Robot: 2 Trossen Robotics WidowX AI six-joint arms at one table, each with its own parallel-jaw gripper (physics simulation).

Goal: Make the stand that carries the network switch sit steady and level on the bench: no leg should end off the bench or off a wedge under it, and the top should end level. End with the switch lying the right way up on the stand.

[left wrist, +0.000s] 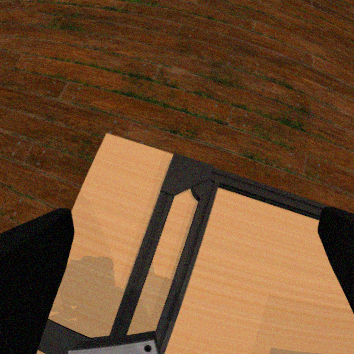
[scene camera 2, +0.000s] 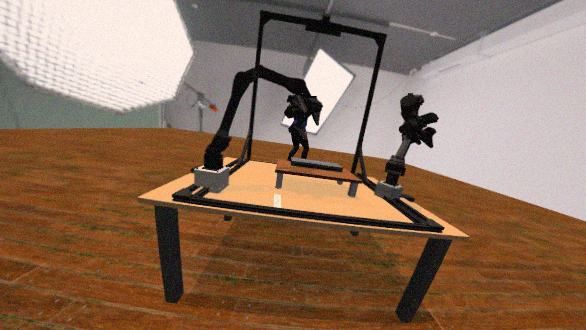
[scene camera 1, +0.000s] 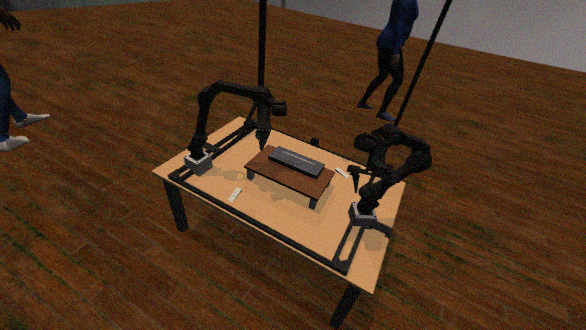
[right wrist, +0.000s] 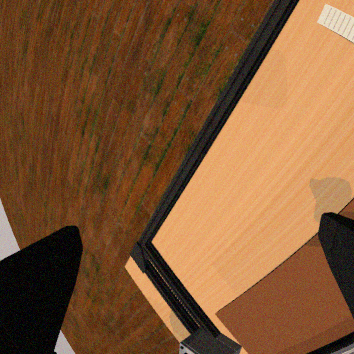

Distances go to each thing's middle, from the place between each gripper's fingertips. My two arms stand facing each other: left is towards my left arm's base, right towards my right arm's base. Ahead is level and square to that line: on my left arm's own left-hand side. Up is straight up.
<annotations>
The dark grey network switch [scene camera 1: 302, 164] lies 36 cm to the right of my left hand, 31 cm behind it and 20 cm below it. Round my left hand: brown stand [scene camera 1: 260, 164] 38 cm to the right, 26 cm below, 26 cm behind.
Right now my right hand is 19 cm past the dark grey network switch, 17 cm above it and 12 cm to the right of it. From my right hand the other things lie so: brown stand 24 cm below, 14 cm behind, 11 cm to the left.
</annotations>
